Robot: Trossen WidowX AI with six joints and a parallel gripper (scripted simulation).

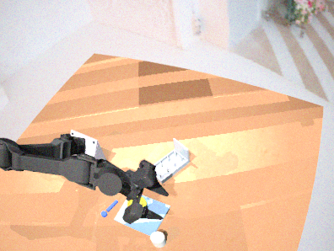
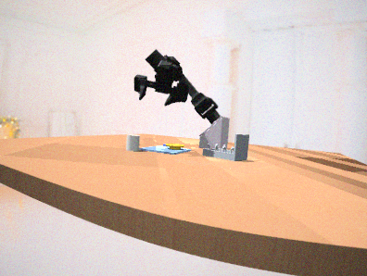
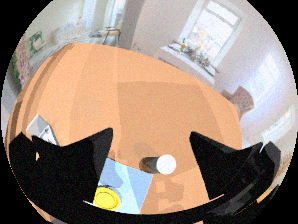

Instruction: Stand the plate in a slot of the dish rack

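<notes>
My gripper tip is now 14 cm above the yellow plate, 13 cm past it and 4 cm to the right of it. Round my gripper tip: light blue mat 16 cm below, 11 cm behind, 2 cm to the left; then white cup 13 cm below, 7 cm to the right, 2 cm behind; then blue spoon 23 cm behind, 16 cm below, 1 cm to the right.
</notes>
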